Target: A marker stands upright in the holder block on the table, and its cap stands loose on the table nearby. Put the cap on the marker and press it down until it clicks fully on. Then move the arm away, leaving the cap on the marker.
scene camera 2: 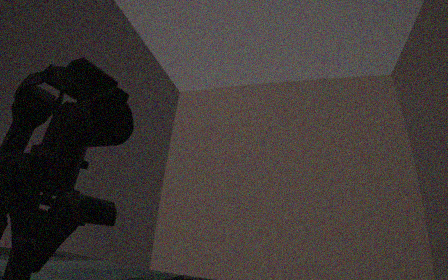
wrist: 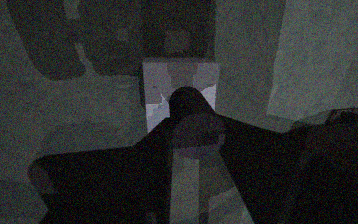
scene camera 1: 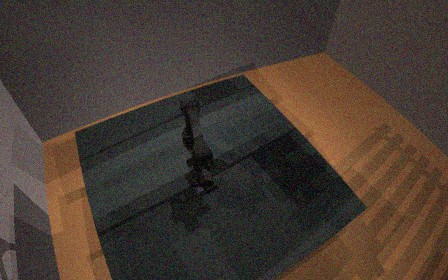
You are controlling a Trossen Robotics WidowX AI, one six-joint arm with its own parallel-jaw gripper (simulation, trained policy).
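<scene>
Looking through the wrist view, I find a dark marker cap (wrist: 197,132), and my own gripper (wrist: 189,121) is visible there too.
</scene>
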